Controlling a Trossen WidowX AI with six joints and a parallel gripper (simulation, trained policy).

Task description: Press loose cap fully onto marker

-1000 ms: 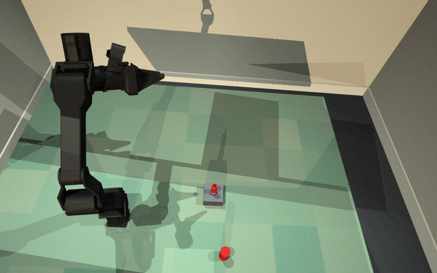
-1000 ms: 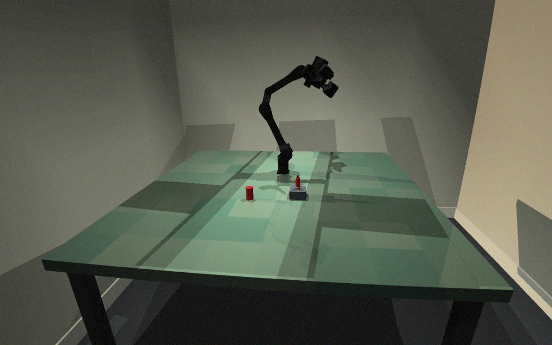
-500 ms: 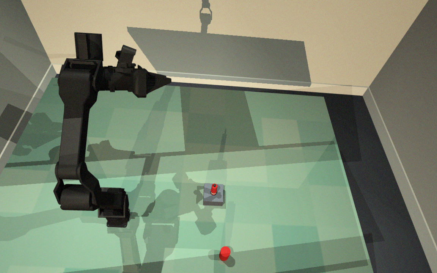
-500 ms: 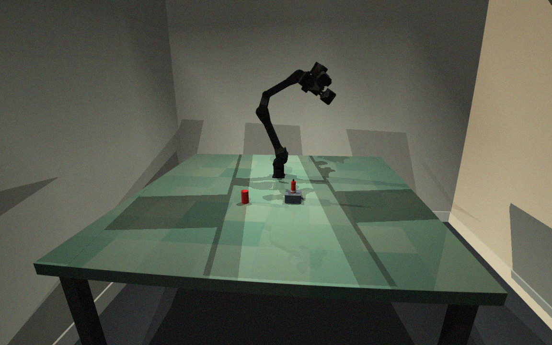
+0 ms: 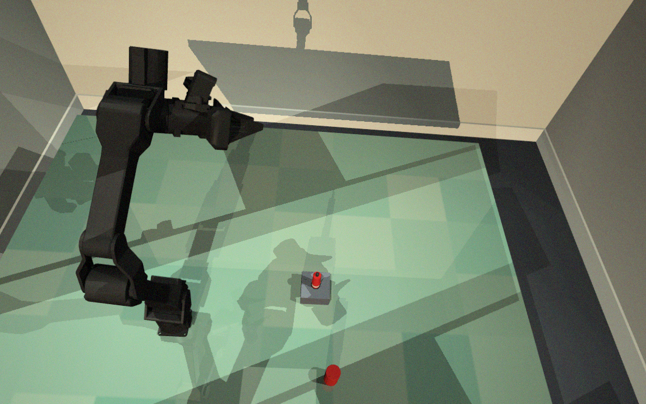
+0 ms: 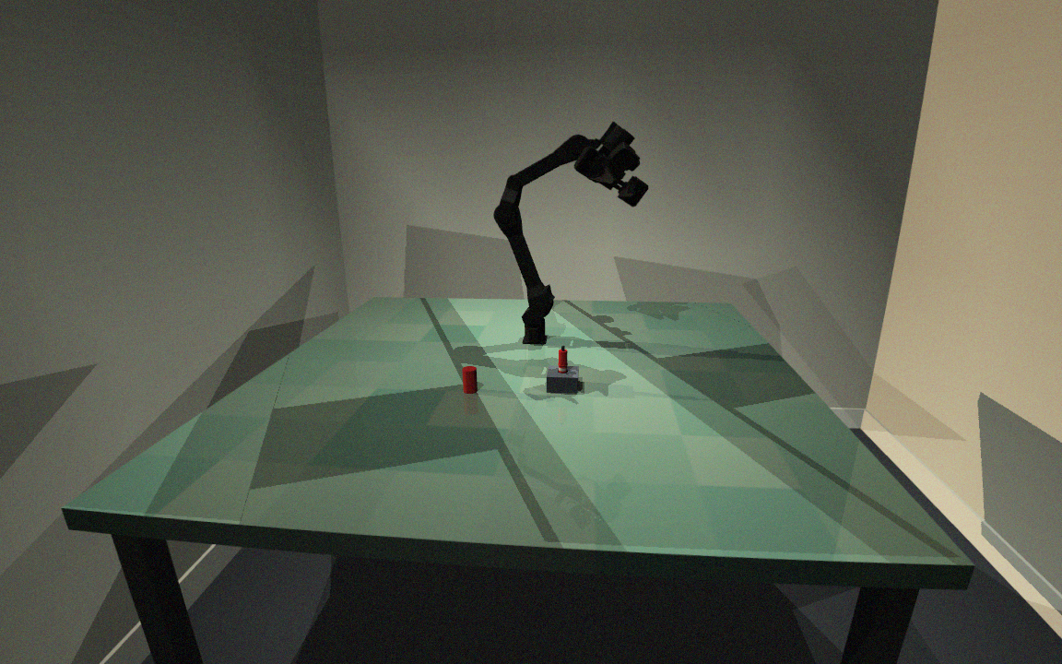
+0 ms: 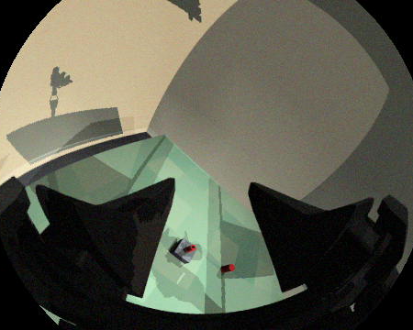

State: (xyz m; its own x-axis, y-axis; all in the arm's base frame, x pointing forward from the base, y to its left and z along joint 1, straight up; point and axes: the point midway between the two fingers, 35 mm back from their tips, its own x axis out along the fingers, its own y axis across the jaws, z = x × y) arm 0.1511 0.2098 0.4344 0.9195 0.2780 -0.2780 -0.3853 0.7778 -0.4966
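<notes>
Now: gripper tip 40 cm above the red cap, 33 cm to the left of it and 18 cm short of it. The rest, counted from my gripper tip: holder block 41 cm below, 13 cm to the right, 13 cm ahead; red marker 35 cm below, 13 cm to the right, 13 cm ahead.
</notes>
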